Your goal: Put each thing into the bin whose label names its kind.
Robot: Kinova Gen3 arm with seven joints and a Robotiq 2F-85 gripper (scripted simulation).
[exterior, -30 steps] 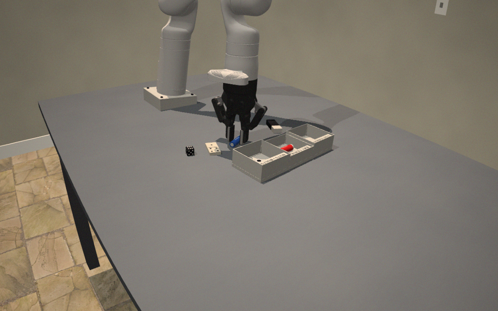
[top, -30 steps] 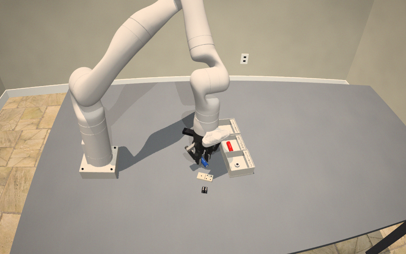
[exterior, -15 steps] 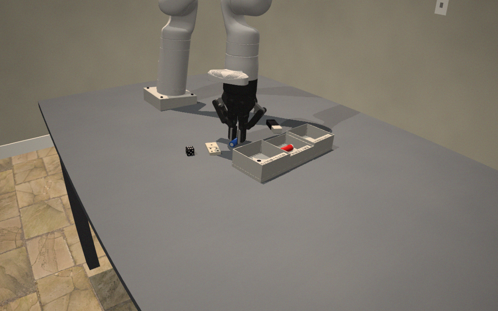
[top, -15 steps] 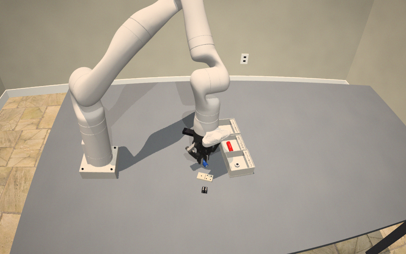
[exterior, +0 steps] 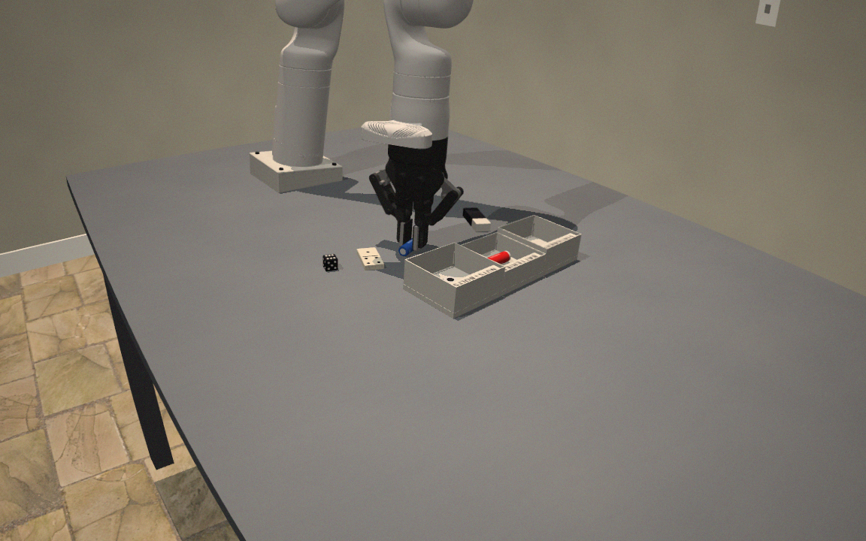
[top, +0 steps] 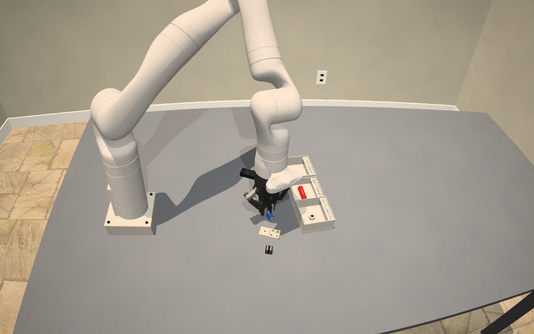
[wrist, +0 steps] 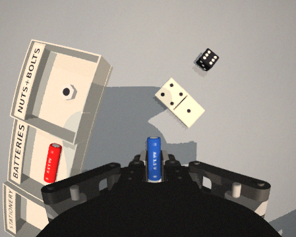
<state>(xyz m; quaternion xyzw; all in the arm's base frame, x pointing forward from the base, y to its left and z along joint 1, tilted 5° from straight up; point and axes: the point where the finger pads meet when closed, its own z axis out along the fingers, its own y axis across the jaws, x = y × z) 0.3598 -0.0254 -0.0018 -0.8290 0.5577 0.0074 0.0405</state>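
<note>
Now: the bin row 12 cm ahead of my hand and 5 cm to the left of it. The rest, counted from my hand: blue battery 2 cm below; red battery 11 cm ahead, 5 cm to the left, 1 cm below; cream domino 7 cm to the right, 2 cm below.
</note>
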